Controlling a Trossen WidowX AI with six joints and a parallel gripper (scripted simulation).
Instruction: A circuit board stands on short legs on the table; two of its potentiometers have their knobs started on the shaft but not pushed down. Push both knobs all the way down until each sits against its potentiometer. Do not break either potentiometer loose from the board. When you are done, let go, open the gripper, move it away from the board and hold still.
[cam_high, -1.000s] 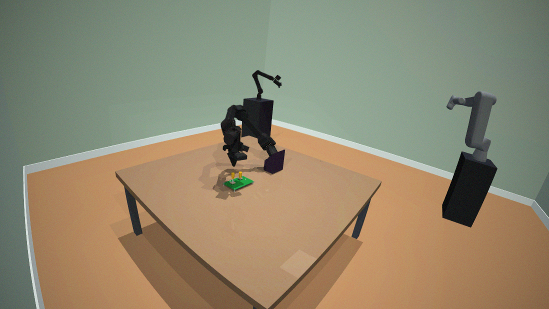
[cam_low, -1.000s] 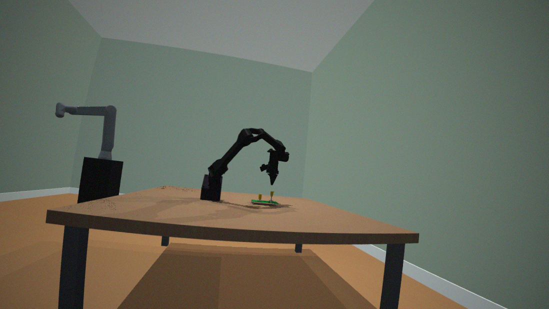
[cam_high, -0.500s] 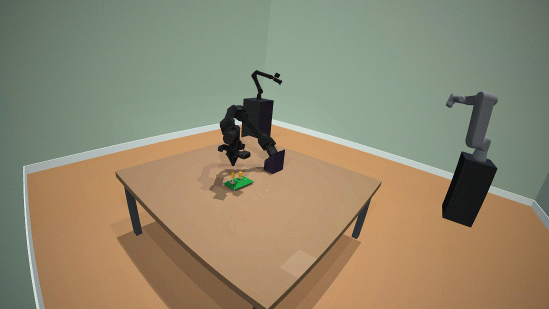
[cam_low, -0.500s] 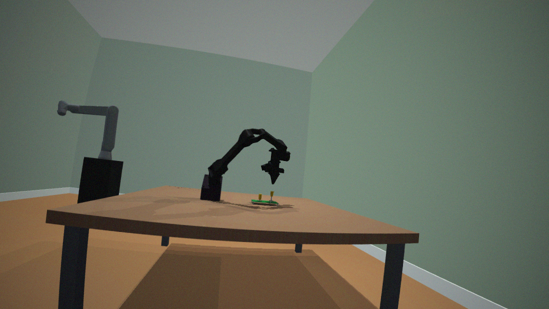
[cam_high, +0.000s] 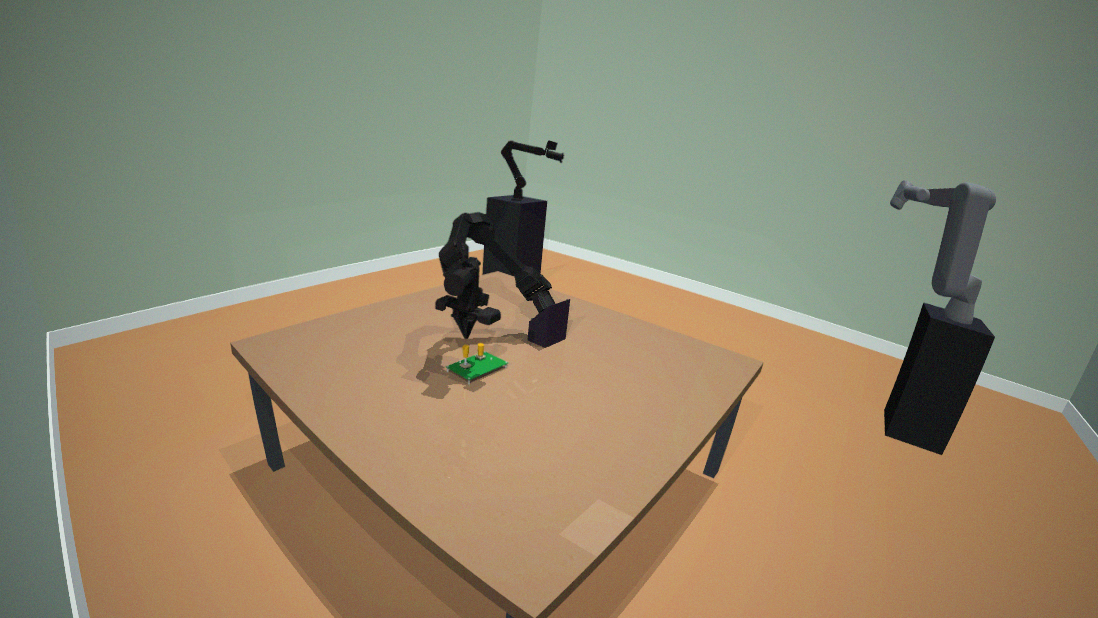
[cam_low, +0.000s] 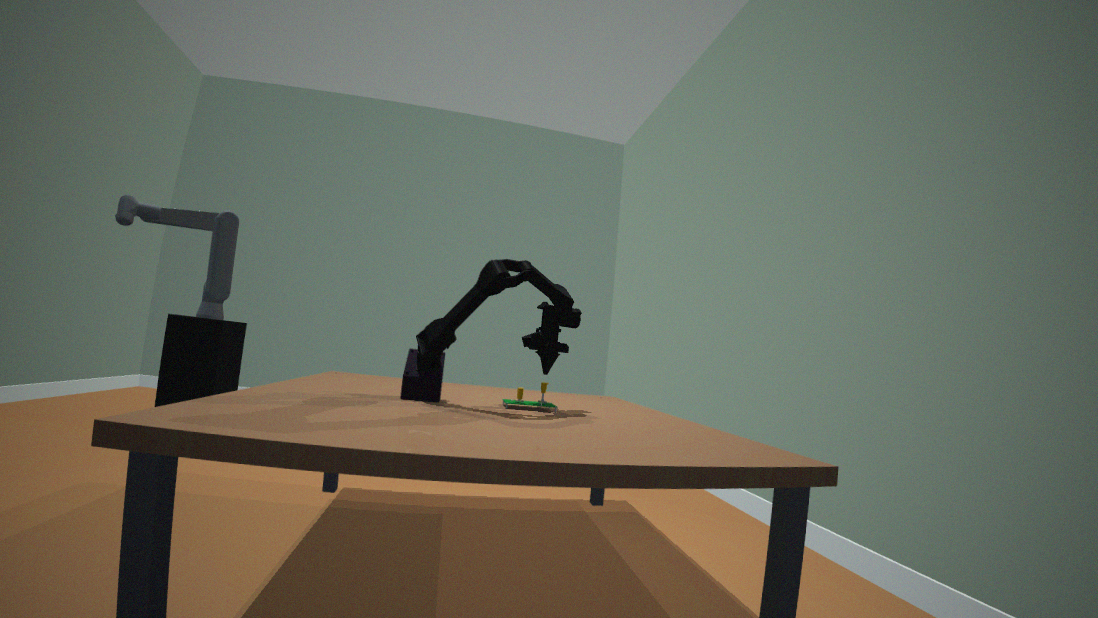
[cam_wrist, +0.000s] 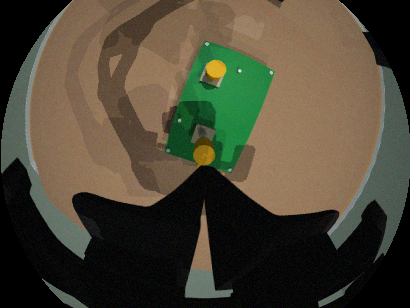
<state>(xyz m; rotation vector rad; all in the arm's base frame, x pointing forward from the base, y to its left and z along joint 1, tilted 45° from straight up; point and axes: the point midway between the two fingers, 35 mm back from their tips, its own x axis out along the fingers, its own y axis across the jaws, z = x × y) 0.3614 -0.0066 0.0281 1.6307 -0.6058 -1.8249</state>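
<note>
Right now my gripper tip is 40 mm above the knob.
</note>
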